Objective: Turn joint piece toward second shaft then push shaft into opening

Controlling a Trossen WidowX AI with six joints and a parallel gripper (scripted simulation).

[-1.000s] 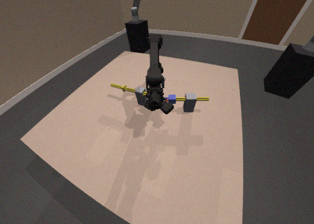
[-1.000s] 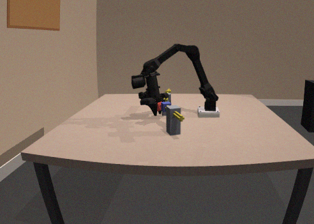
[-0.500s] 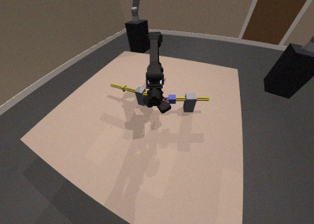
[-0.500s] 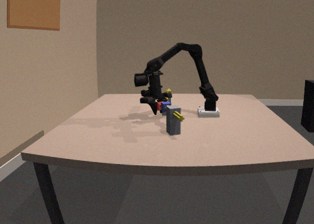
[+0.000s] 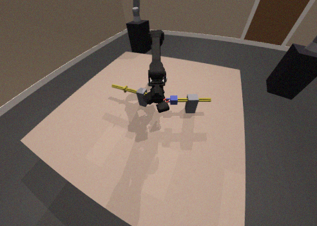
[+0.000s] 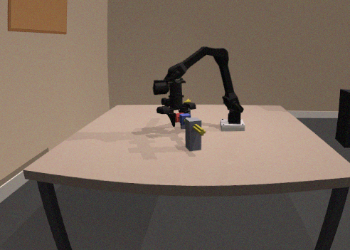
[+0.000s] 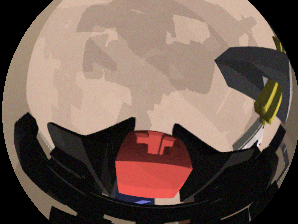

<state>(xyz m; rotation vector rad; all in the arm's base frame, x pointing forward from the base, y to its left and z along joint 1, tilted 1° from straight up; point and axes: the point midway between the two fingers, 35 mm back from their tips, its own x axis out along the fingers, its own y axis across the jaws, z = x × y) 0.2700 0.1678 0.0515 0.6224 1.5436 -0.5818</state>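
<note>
Now: gripper tip 40 mm below the red joint piece, 10 mm to the right of it and 10 mm past it.
</note>
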